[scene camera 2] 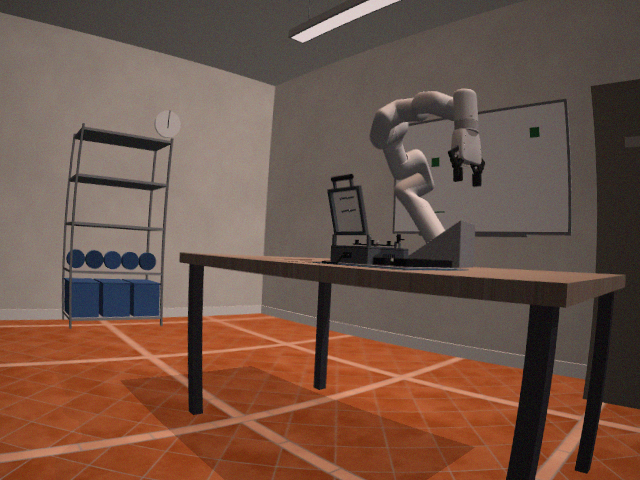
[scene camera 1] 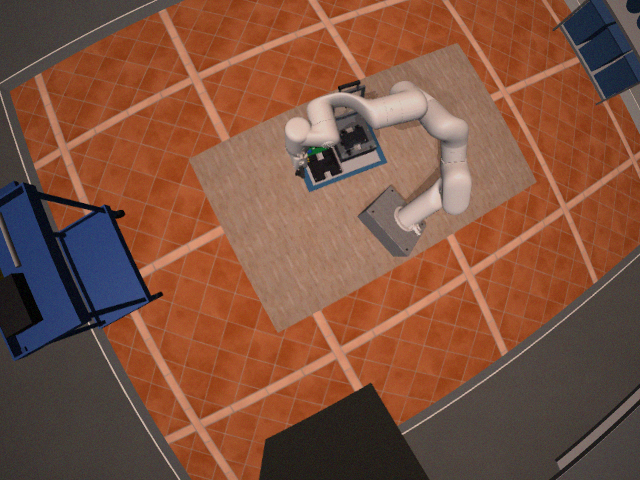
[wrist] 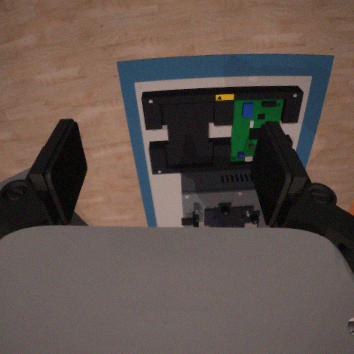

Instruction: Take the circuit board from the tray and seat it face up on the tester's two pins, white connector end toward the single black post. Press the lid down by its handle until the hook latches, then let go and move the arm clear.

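Pixels of known places: gripper, fingertip midpoint: [scene camera 2: 467,183] [wrist: 168,143]; arm's base, link origin: [scene camera 2: 439,243] [scene camera 1: 404,219].
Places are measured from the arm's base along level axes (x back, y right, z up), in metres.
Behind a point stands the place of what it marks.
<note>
The green circuit board [scene camera 1: 316,150] @(x -0.484, y -0.150, z -0.073 m) [wrist: 242,130] @(x -0.485, y -0.146, z -0.073 m) lies face up at one end of the black tray [scene camera 1: 330,171] @(x -0.363, y -0.151, z -0.066 m) [wrist: 187,94] @(x -0.418, y -0.223, z -0.066 m); my right finger covers part of it in the wrist view. The grey tester [scene camera 1: 361,151] @(x -0.365, y 0.016, z -0.033 m) [scene camera 2: 351,254] @(x -0.547, y 0.020, z -0.059 m) [wrist: 200,183] @(x -0.408, y -0.075, z -0.054 m) stands beside the tray, partly cut off in the wrist view. Its lid [scene camera 2: 347,210] @(x -0.562, y 0.032, z 0.075 m) stands raised, with the black handle [scene camera 1: 349,85] @(x -0.576, y 0.041, z 0.181 m) [scene camera 2: 342,179] @(x -0.587, y 0.036, z 0.169 m) at its top. A black post [scene camera 2: 398,239] @(x -0.391, y -0.049, z -0.004 m) stands up from the tester. My gripper [scene camera 1: 300,169] @(x -0.414, y -0.306, z 0.164 m) [scene camera 2: 466,179] @(x -0.414, y -0.306, z 0.164 m) [wrist: 168,143] @(x -0.414, y -0.306, z 0.164 m) is open and empty, high above the table near the tray.
A blue-bordered mat [scene camera 1: 310,187] @(x -0.352, y -0.265, z -0.091 m) [wrist: 175,66] @(x -0.410, y -0.256, z -0.091 m) lies under the tray and tester on the wooden table [scene camera 1: 268,258] @(x -0.176, y -0.600, z -0.092 m) [scene camera 2: 491,279] @(x -0.762, y -0.519, z -0.095 m). The arm's grey base block [scene camera 1: 385,217] @(x -0.056, y -0.089, z 0.052 m) [scene camera 2: 461,242] @(x -0.102, y -0.147, z 0.003 m) stands near the tester. The arm arches over the tester's lid side in the first scene view.
</note>
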